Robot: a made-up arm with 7 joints. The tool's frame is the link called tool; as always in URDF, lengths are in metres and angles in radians.
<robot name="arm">
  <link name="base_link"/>
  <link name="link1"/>
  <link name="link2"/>
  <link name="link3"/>
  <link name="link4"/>
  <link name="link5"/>
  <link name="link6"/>
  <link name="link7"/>
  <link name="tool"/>
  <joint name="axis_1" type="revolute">
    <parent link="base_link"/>
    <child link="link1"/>
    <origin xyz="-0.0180 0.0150 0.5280"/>
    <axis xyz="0 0 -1"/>
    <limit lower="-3.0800" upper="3.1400" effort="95" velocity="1.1"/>
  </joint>
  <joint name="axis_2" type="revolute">
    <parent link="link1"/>
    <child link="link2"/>
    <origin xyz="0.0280 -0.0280 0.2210"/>
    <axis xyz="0 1 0"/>
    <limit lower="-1.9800" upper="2.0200" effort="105" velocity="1.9"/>
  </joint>
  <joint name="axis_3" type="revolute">
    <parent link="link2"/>
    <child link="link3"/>
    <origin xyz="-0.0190 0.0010 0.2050"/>
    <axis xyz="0 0 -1"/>
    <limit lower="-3.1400" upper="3.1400" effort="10" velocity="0.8"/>
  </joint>
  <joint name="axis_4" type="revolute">
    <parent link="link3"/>
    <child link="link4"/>
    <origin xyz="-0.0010 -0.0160 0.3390"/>
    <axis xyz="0 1 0"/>
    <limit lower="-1.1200" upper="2.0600" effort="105" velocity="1"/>
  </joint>
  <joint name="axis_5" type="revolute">
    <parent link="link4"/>
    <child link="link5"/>
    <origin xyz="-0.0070 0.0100 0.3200"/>
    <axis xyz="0 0 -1"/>
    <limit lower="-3.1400" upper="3.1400" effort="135" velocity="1.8"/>
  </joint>
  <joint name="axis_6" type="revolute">
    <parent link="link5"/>
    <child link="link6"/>
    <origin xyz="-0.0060 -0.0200 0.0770"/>
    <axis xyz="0 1 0"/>
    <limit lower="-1.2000" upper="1.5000" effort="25" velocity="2.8"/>
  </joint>
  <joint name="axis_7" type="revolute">
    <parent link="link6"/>
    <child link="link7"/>
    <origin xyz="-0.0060 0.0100 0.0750"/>
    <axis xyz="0 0 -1"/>
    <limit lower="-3.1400" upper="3.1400" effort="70" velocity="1.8"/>
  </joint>
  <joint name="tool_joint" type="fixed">
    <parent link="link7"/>
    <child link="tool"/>
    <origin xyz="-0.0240 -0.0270 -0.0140"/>
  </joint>
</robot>
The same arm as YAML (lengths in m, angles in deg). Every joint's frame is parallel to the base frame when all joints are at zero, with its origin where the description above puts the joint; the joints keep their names.
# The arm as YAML. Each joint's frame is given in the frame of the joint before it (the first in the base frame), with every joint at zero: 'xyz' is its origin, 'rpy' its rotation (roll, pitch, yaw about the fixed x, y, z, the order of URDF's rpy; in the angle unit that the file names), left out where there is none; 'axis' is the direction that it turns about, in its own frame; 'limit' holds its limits. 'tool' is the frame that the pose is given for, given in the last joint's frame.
units:
  length: m
  angle: deg
joints:
  - name: axis_1
    type: revolute
    origin:
      xyz: [-0.018, 0.015, 0.528]
    axis: [0.0, 0.0, -1.0]
    limit:
      lower: -176.47
      upper: 179.91
  - name: axis_2
    type: revolute
    origin:
      xyz: [0.028, -0.028, 0.221]
    axis: [0.0, 1.0, 0.0]
    limit:
      lower: -113.45
      upper: 115.74
  - name: axis_3
    type: revolute
    origin:
      xyz: [-0.019, 0.001, 0.205]
    axis: [0.0, 0.0, -1.0]
    limit:
      lower: -179.91
      upper: 179.91
  - name: axis_4
    type: revolute
    origin:
      xyz: [-0.001, -0.016, 0.339]
    axis: [0.0, 1.0, 0.0]
    limit:
      lower: -64.17
      upper: 118.03
  - name: axis_5
    type: revolute
    origin:
      xyz: [-0.007, 0.01, 0.32]
    axis: [0.0, 0.0, -1.0]
    limit:
      lower: -179.91
      upper: 179.91
  - name: axis_6
    type: revolute
    origin:
      xyz: [-0.006, -0.02, 0.077]
    axis: [0.0, 1.0, 0.0]
    limit:
      lower: -68.75
      upper: 85.94
  - name: axis_7
    type: revolute
    origin:
      xyz: [-0.006, 0.01, 0.075]
    axis: [0.0, 0.0, -1.0]
    limit:
      lower: -179.91
      upper: 179.91
tool:
  origin:
    xyz: [-0.024, -0.027, -0.014]

